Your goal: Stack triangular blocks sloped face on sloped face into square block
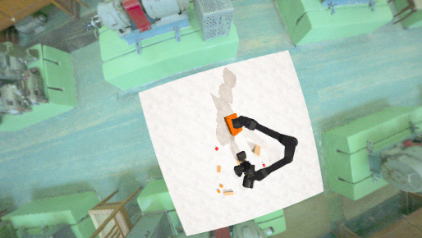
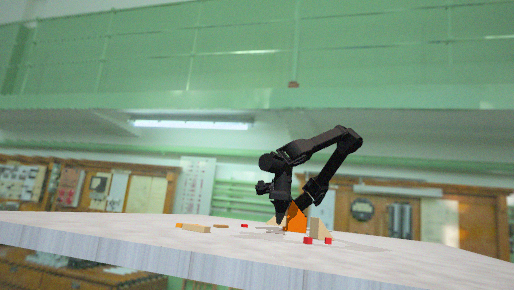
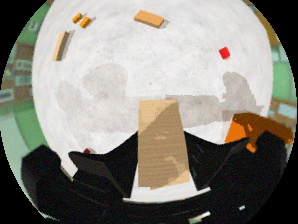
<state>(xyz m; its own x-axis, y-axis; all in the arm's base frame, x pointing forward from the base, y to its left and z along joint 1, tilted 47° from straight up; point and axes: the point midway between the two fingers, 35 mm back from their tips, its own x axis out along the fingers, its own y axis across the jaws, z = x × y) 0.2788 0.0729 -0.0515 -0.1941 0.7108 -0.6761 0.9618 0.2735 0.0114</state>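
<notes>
My gripper tip is 10 mm to the right of the tan triangular block and 10 mm below it.
</notes>
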